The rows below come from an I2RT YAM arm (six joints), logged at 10 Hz.
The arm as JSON. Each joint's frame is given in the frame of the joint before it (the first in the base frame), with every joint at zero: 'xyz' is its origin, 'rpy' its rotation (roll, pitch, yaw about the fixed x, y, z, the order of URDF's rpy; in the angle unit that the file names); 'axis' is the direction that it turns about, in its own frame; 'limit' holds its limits. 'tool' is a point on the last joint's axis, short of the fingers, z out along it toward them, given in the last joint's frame.
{
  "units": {
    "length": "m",
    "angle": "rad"
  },
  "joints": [
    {
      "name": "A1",
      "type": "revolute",
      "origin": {
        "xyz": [
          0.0,
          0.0,
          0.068
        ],
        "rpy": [
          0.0,
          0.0,
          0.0
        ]
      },
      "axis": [
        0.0,
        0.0,
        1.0
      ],
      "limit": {
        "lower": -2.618,
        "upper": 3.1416
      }
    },
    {
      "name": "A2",
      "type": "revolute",
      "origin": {
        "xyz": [
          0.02,
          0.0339,
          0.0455
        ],
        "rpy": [
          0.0,
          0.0,
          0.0
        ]
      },
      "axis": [
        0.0,
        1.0,
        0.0
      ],
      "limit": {
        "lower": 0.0,
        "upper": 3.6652
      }
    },
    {
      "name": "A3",
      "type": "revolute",
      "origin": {
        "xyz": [
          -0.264,
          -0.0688,
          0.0
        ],
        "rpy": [
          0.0,
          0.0,
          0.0
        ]
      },
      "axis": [
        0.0,
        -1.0,
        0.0
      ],
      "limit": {
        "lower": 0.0,
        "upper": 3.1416
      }
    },
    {
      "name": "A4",
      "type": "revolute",
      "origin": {
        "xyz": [
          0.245,
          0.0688,
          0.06
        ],
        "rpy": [
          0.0,
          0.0,
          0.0
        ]
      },
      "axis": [
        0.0,
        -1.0,
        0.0
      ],
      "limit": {
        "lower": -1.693,
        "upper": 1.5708
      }
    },
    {
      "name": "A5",
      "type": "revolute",
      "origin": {
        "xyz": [
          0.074,
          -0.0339,
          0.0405
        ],
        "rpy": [
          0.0,
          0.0,
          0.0
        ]
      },
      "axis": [
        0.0,
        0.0,
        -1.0
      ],
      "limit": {
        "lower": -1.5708,
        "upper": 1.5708
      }
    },
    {
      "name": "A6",
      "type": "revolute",
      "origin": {
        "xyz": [
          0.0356,
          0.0,
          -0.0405
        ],
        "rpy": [
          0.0,
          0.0,
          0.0
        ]
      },
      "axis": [
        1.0,
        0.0,
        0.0
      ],
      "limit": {
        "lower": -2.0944,
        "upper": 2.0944
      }
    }
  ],
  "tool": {
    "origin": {
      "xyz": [
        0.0,
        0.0,
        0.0
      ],
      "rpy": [
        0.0,
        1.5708,
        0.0
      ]
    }
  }
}
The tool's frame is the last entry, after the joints.
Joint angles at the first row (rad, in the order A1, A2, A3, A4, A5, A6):
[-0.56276 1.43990 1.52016 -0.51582 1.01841 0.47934]
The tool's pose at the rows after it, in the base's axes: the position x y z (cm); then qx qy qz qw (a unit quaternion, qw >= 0):
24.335, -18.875, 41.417, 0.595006, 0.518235, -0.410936, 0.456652
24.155, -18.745, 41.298, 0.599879, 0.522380, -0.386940, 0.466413
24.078, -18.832, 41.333, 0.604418, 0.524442, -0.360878, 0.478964
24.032, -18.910, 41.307, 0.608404, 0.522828, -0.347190, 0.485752
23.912, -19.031, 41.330, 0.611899, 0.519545, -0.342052, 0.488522
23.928, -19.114, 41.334, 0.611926, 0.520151, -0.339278, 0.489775
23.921, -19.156, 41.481, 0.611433, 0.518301, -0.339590, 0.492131
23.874, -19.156, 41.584, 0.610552, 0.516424, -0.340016, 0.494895
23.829, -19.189, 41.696, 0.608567, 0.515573, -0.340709, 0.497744
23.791, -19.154, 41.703, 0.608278, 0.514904, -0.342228, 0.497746
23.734, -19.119, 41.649, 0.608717, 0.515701, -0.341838, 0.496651
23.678, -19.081, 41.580, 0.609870, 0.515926, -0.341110, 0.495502
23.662, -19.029, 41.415, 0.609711, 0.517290, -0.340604, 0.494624
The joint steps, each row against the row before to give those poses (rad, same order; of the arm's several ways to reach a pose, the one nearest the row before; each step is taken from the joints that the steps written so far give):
[-0.00112 -0.01002 -0.00626 -0.02035 -0.04346 0.02441]
[-0.00269 -0.01110 -0.00930 -0.00893 -0.04621 0.03517]
[-0.00761 -0.00491 -0.00187 0.00248 -0.05296 0.02989]
[-0.00487 -0.00244 -0.00313 0.00411 -0.02498 0.02016]
[-0.00623 -0.00167 -0.00083 0.00157 -0.00961 0.01097]
[-0.00259 0.00136 0.00094 0.00239 -0.00783 0.00065]
[-0.00125 0.00045 0.00348 0.00518 0.00020 -0.00340]
[-0.00083 -0.00254 -0.00140 0.00853 0.00043 -0.00455]
[-0.00186 -0.00225 -0.00143 0.01085 -0.00184 -0.00891]
[0.00053 -0.00200 -0.00215 0.00186 0.00342 -0.00212]
[-0.00017 -0.00215 -0.00248 -0.00361 -0.00094 0.00201]
[-0.00002 -0.00201 -0.00259 -0.00460 -0.00036 0.00467]
[0.00106 -0.00287 -0.00790 0.00158 -0.00103 0.00093]

